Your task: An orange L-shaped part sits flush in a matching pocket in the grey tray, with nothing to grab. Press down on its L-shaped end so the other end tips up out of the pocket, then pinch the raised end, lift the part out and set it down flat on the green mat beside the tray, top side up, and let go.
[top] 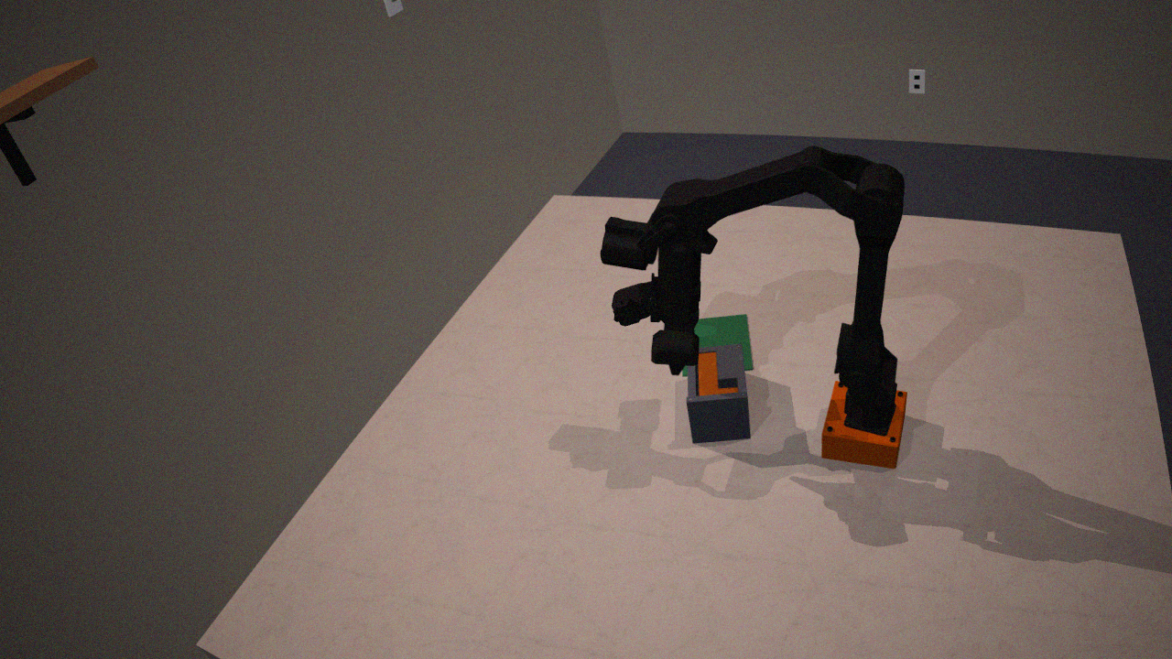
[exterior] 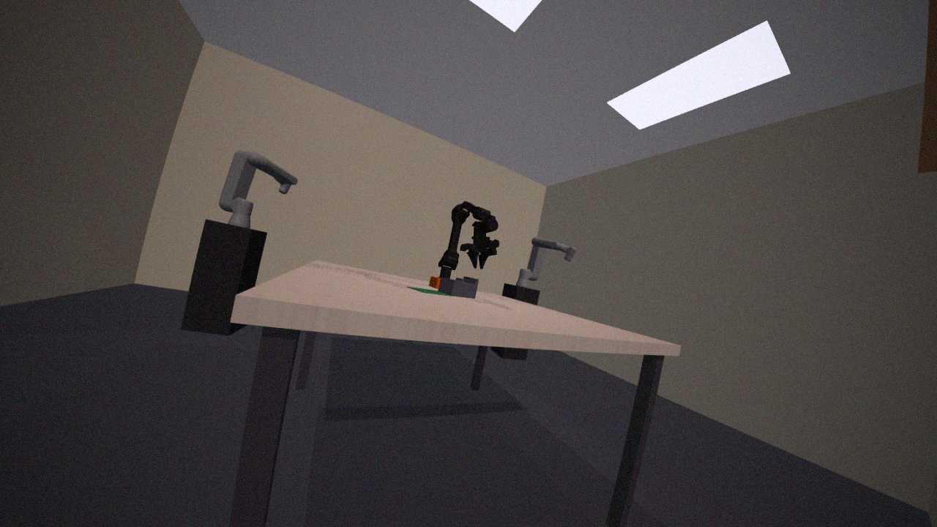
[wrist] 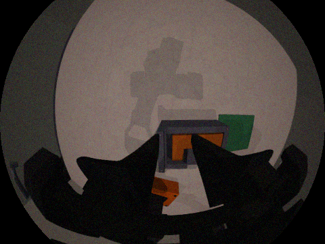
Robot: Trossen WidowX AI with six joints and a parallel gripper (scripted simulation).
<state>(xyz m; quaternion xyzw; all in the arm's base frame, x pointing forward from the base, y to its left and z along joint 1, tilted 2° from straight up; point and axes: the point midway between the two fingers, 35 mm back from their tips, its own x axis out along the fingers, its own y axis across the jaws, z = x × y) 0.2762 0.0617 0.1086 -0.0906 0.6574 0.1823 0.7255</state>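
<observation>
Now: the orange L-shaped part 90 mm below my gripper tip, 60 mm to the right of it and 40 mm behind it. The rest, counted from my gripper tip: green mat 210 mm to the right, 150 mm below, 40 mm ahead.
</observation>
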